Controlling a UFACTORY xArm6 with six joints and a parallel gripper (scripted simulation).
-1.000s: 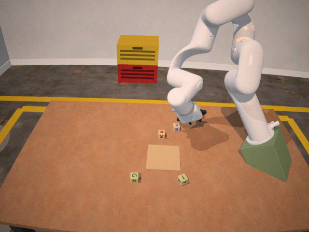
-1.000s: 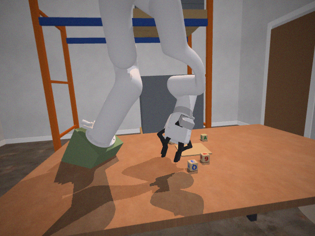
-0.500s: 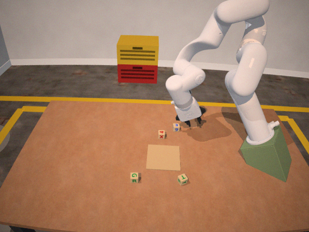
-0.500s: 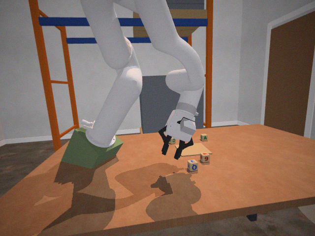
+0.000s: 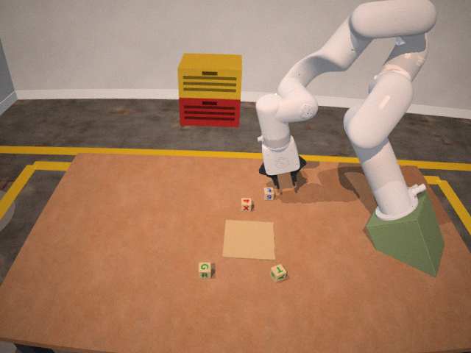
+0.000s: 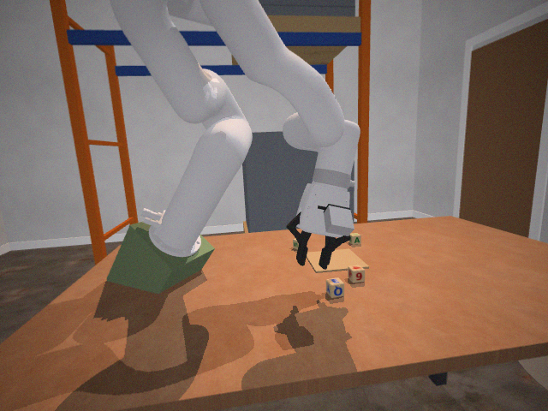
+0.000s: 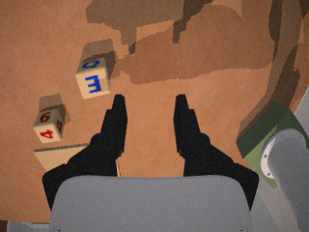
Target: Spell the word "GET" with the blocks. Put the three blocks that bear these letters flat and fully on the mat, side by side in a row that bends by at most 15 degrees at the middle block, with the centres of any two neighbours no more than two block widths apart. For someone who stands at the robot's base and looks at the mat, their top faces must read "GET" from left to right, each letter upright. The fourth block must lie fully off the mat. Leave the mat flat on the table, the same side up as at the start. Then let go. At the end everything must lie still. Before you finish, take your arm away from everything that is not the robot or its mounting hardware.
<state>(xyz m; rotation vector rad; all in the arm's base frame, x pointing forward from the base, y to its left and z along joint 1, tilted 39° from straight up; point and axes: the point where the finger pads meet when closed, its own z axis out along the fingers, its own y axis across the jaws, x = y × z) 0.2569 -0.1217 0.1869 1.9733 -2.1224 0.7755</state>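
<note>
My hand is 7 cm above the e block, 4 cm short of it and 2 cm to the left of it. Round my hand: tan mat (15 cm to the left, 13 cm ahead, 8 cm below); t block (29 cm to the left, 8 cm ahead, 7 cm below); red-lettered block (12 cm ahead, 7 cm below, 2 cm to the left).
</note>
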